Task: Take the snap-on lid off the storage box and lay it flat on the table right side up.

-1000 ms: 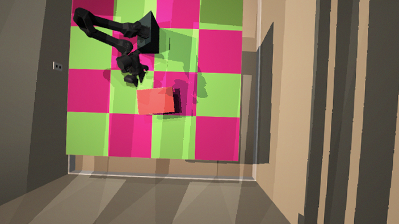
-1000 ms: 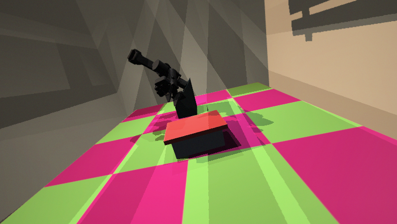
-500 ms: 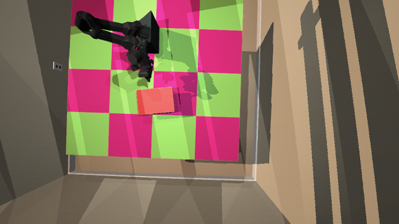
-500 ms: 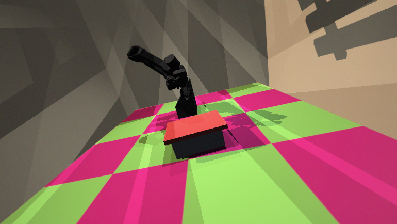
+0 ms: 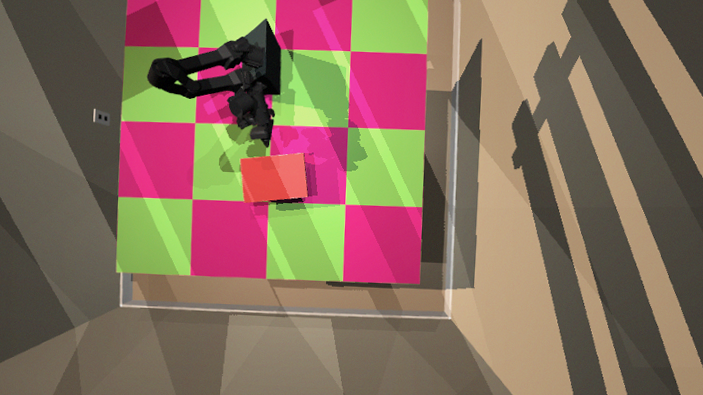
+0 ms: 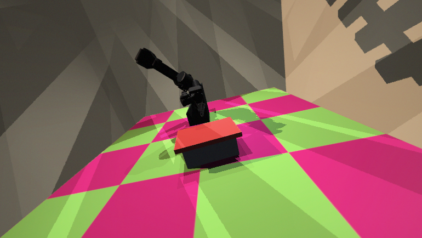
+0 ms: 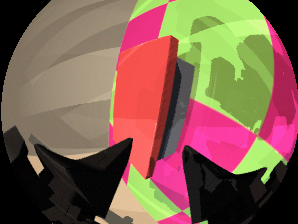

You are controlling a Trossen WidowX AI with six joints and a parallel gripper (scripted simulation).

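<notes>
The red lid lies 120 mm ahead of my gripper tip, 30 mm to the left of it and 40 mm below it. Also, from my gripper tip: storage box: 120 mm ahead, 30 mm to the left, 90 mm below.
</notes>
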